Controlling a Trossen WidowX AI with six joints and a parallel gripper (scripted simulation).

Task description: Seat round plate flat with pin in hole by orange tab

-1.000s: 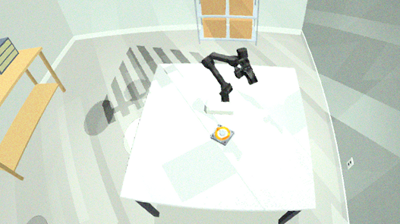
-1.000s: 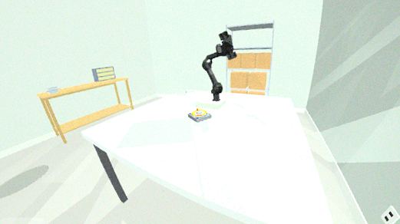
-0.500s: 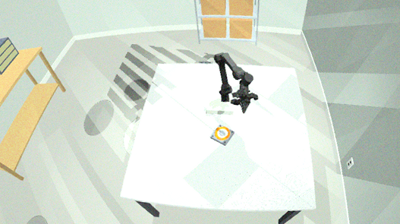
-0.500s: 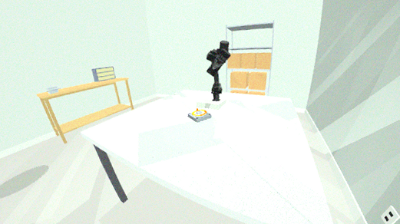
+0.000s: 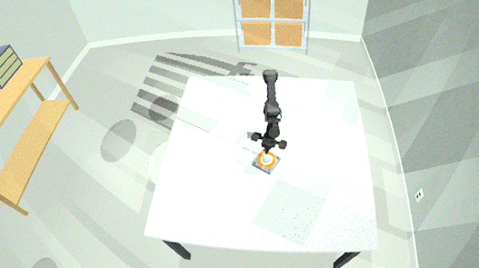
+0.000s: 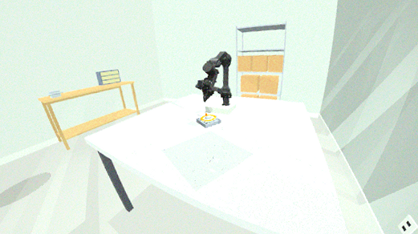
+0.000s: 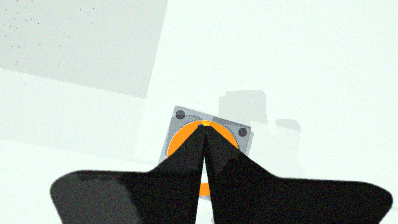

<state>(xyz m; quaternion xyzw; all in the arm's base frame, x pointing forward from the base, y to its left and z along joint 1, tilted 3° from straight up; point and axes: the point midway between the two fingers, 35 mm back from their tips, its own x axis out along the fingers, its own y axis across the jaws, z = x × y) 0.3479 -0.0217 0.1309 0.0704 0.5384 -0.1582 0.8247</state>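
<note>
Now: the square grey base 5 cm behind my gripper tip and 13 cm below it.
</note>
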